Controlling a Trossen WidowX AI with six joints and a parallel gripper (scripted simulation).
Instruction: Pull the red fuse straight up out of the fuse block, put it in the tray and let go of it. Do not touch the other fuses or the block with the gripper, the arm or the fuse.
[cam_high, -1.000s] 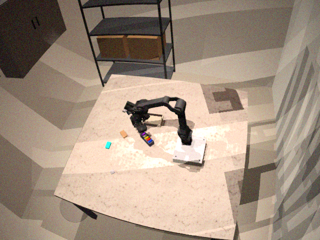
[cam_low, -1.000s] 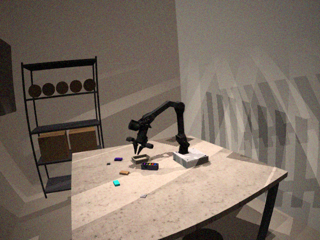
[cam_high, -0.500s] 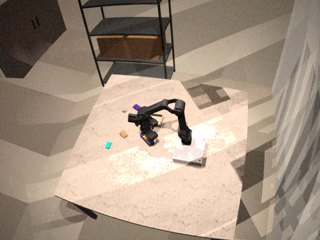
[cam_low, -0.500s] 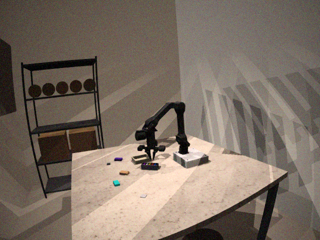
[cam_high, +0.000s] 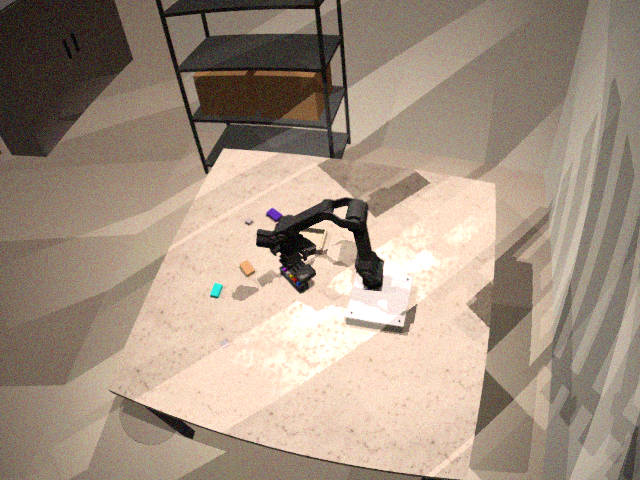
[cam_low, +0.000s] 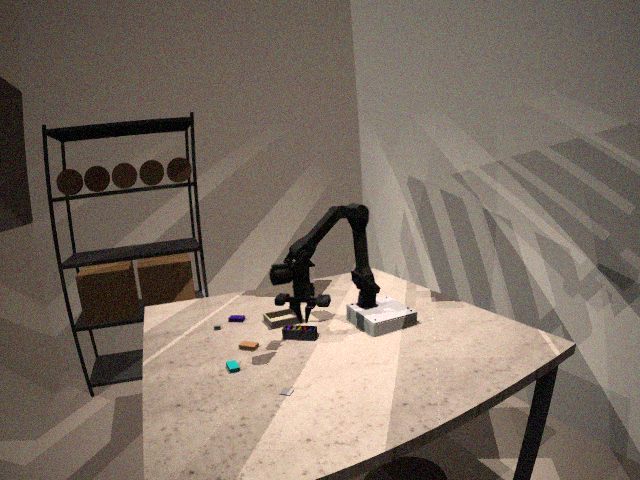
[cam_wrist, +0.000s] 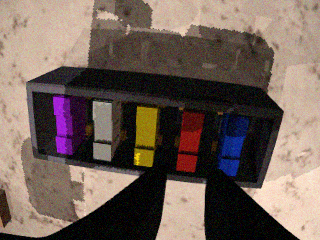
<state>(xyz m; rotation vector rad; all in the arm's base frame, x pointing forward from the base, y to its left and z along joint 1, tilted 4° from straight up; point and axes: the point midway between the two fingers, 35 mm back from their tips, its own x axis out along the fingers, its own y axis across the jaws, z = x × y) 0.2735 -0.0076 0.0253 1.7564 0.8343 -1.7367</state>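
Now: the red fuse 4 cm below my gripper tip. Also, from my gripper tip: tray: 1 cm behind, 19 cm to the right, 6 cm below; then teal block: 30 cm ahead, 7 cm to the left, 5 cm below; then tan block: 20 cm ahead, 4 cm to the right, 5 cm below.
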